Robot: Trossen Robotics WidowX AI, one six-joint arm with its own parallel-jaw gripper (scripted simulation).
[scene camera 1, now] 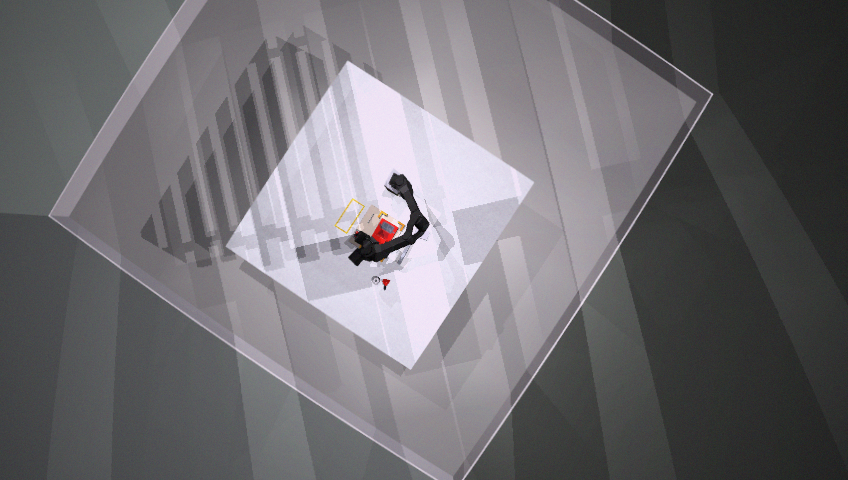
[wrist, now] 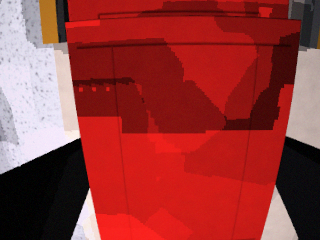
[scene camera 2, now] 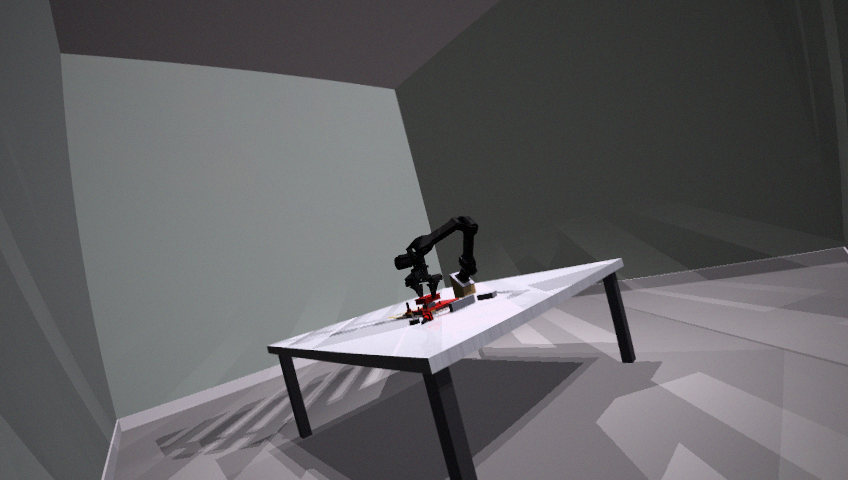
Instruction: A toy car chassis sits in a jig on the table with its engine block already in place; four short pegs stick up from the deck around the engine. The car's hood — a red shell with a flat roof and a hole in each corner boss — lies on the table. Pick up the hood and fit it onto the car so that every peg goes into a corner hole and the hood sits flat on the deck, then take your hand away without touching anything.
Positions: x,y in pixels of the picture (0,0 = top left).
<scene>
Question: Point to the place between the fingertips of my gripper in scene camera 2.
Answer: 428,299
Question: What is my gripper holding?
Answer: A red hood.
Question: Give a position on a red hood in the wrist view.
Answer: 182,119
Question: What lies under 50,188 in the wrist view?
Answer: My gripper.
</scene>
